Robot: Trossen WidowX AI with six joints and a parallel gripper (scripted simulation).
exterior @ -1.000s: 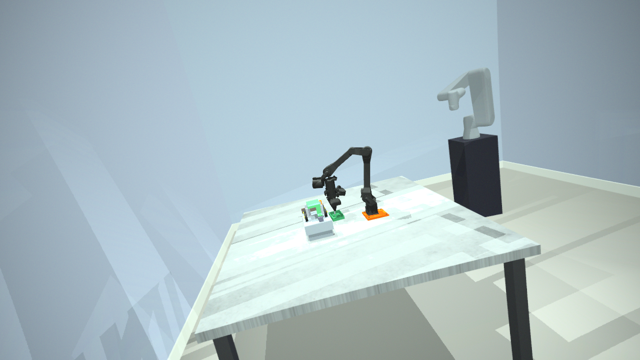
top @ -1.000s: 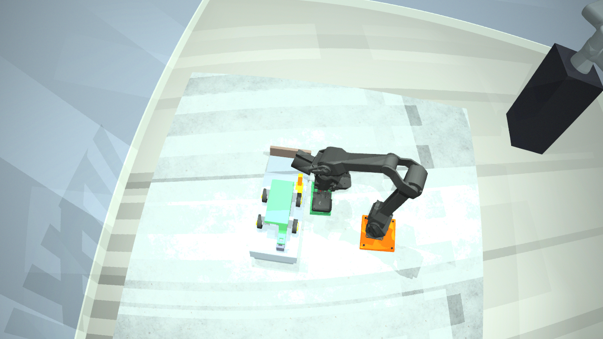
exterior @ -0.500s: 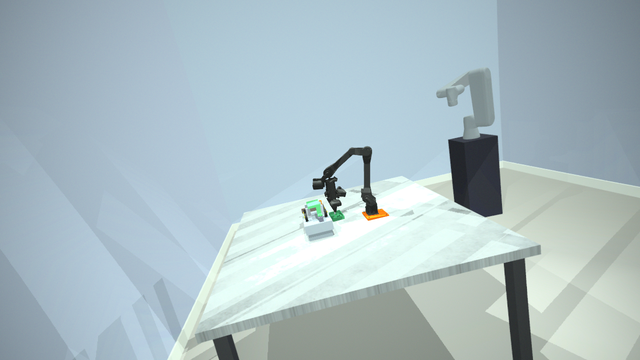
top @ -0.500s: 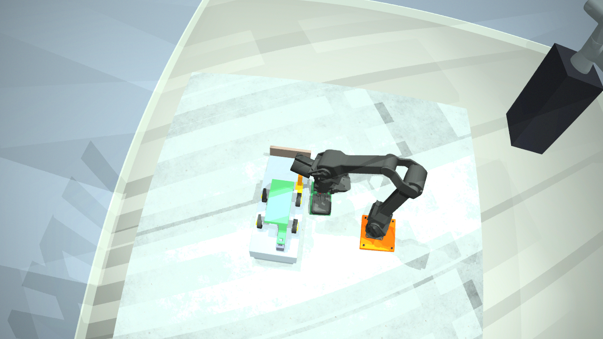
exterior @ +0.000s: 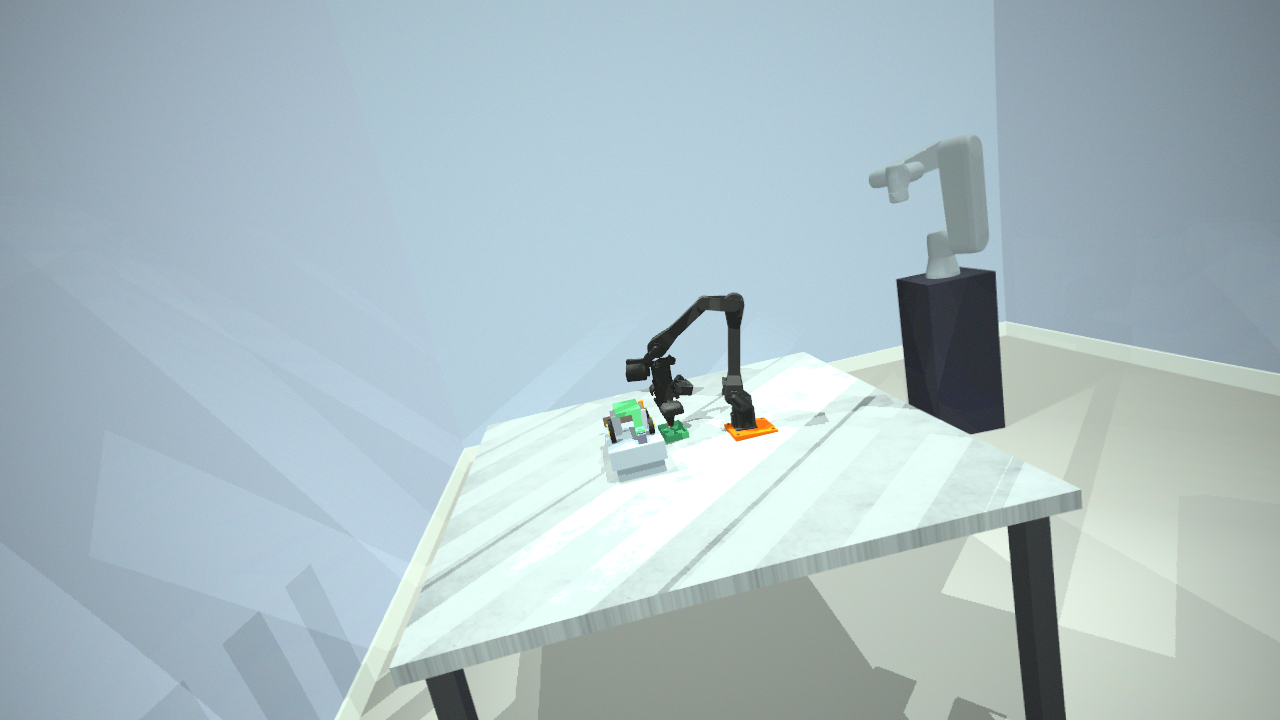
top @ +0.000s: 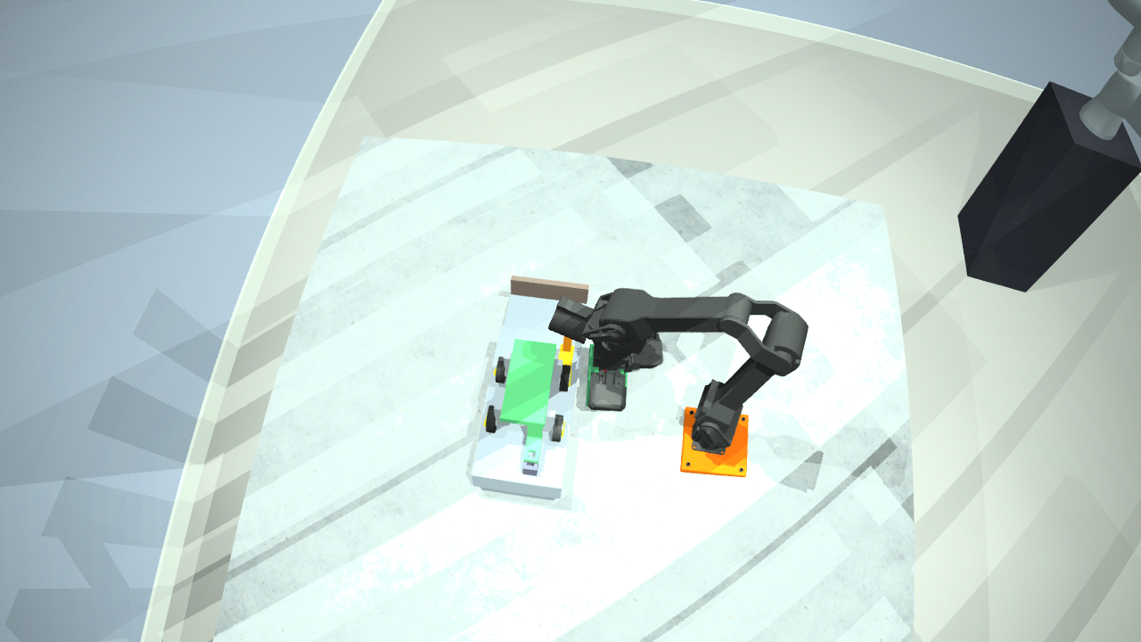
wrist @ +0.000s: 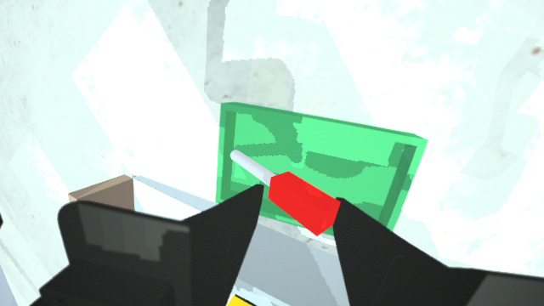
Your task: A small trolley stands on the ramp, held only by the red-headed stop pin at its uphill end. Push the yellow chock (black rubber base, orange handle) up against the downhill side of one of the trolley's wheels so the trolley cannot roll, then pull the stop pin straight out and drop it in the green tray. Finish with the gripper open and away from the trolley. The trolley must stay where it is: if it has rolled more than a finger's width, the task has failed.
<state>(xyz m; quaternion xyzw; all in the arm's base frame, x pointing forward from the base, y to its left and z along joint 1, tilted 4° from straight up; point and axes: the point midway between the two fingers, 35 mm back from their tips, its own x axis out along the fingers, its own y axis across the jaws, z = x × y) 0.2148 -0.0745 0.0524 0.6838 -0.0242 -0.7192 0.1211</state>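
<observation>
Right now my gripper tip is 2 cm to the left of the red-headed stop pin and 1 cm above it. From my gripper tip the other things lie so: yellow chock: 7 cm ahead, 4 cm above, 1 cm to the left; green-topped trolley: 12 cm ahead, 11 cm to the left, 7 cm above; grey ramp block: 12 cm ahead, 11 cm to the left, 1 cm above.
</observation>
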